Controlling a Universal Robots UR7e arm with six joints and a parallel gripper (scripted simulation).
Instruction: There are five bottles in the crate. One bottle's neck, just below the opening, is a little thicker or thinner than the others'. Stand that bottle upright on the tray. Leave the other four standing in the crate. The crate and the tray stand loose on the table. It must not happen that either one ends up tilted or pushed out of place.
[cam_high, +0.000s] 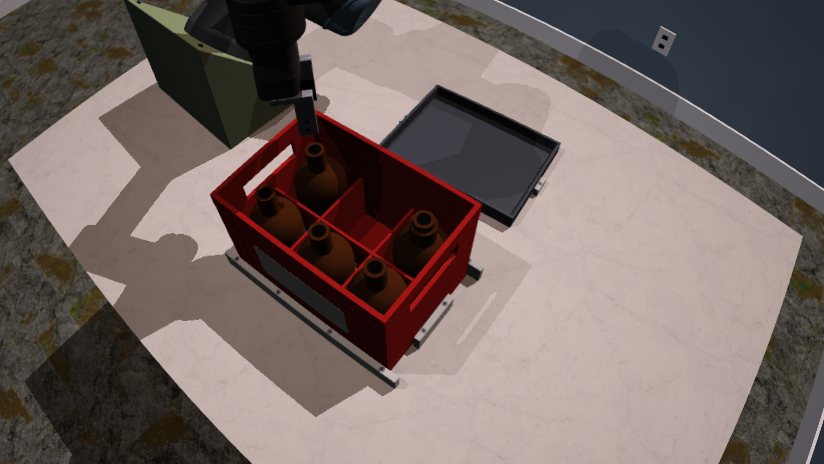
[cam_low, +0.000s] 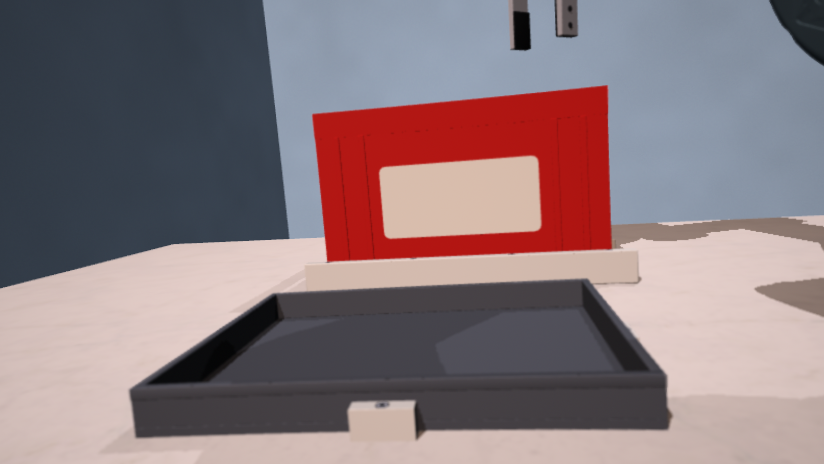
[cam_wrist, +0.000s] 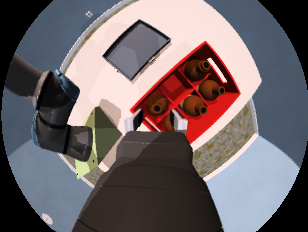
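Right now my hand is 9 cm short of the red crate, 3 cm to the left of it and 16 cm above it. Also, from my hand: bottle: 17 cm ahead, 2 cm to the left, 15 cm below; dark grey tray: 7 cm ahead, 26 cm to the left, 23 cm below.
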